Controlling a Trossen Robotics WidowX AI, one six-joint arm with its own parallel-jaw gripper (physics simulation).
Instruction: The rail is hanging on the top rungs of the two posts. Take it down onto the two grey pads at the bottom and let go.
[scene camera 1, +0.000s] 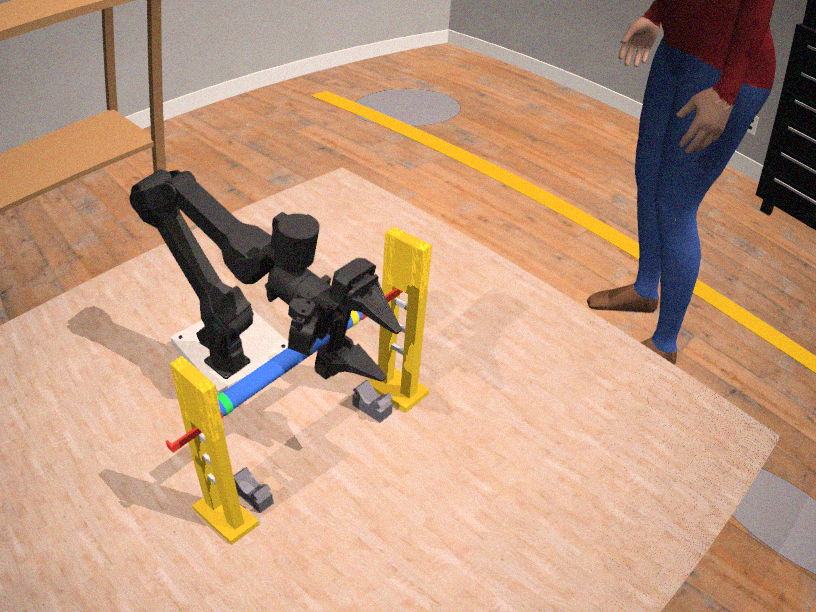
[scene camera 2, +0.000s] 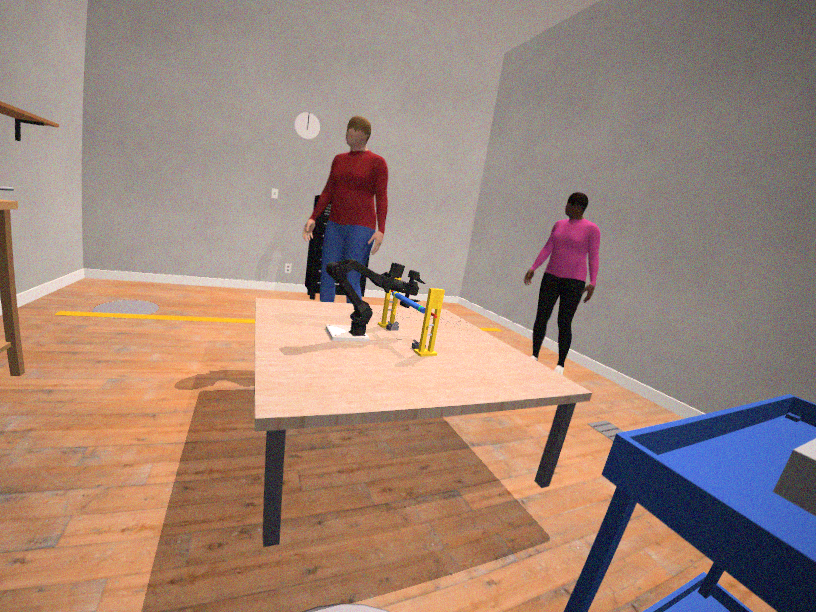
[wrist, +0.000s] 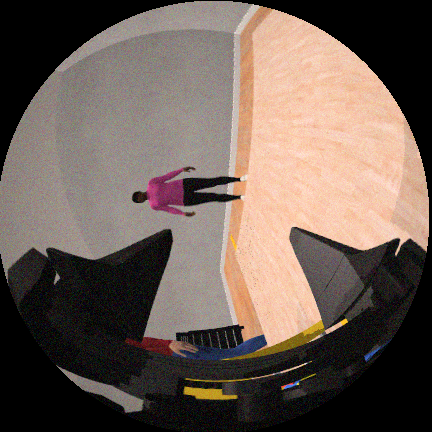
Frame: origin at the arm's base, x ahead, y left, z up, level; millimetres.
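Seen in the pictures: gripper, fingertip midpoint: (scene camera 1: 391, 356) (scene camera 2: 422, 292) (wrist: 233, 234); arm's base at its link origin: (scene camera 1: 227, 361) (scene camera 2: 357, 333).
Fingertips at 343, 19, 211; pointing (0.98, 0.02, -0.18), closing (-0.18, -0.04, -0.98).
Pixels of each thing's top centre, then the offset from my fingertips to it, as dx, dy, dz. Level surfaces: height alone.
- blue rail at its top centre: (scene camera 1: 287, 349) (scene camera 2: 408, 298) -123, -72, -16
- far yellow post at its top centre: (scene camera 1: 408, 238) (scene camera 2: 395, 272) -92, +146, +72
- far grey pad at its top centre: (scene camera 1: 372, 390) (scene camera 2: 393, 321) -94, +84, -185
- wooden table at its surface level: dz -228
The blue rail (scene camera 1: 263, 378) (scene camera 2: 408, 302), with green and yellow bands and red ends, hangs level at the top rungs of the near yellow post (scene camera 1: 197, 401) (scene camera 2: 435, 299) and the far yellow post (scene camera 1: 406, 260) (scene camera 2: 386, 312). The near grey pad (scene camera 1: 253, 489) (scene camera 2: 415, 344) and the far grey pad (scene camera 1: 373, 400) (scene camera 2: 392, 325) sit on the table beside the posts' feet. My gripper (scene camera 1: 391, 354) (scene camera 2: 415, 293) (wrist: 233, 234) is open and empty near the far post. Its fingers point outward, past the rail, and its body hides part of the rail's far half.
The arm's white base plate (scene camera 1: 263, 339) (scene camera 2: 337, 332) is on the wooden table (scene camera 1: 560, 474) (scene camera 2: 369, 388). A person in red (scene camera 1: 718, 39) (scene camera 2: 359, 187) stands behind the table. A person in pink (scene camera 2: 574, 250) (wrist: 167, 192) stands farther off. A blue cart (scene camera 2: 725, 500) is at the front right.
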